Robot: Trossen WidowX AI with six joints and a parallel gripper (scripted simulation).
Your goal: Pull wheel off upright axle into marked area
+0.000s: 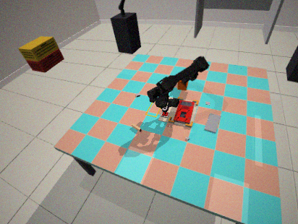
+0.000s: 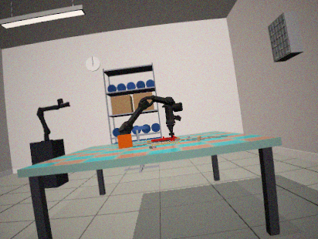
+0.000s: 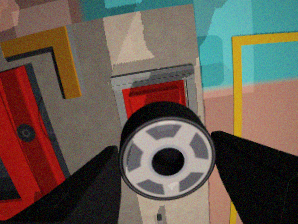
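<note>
The upright axle is 2 cm below my gripper tip. From my gripper tip the other things lie so: small tan stick 18 cm ahead, 12 cm to the right, 5 cm below; wheel right at my gripper tip.
</note>
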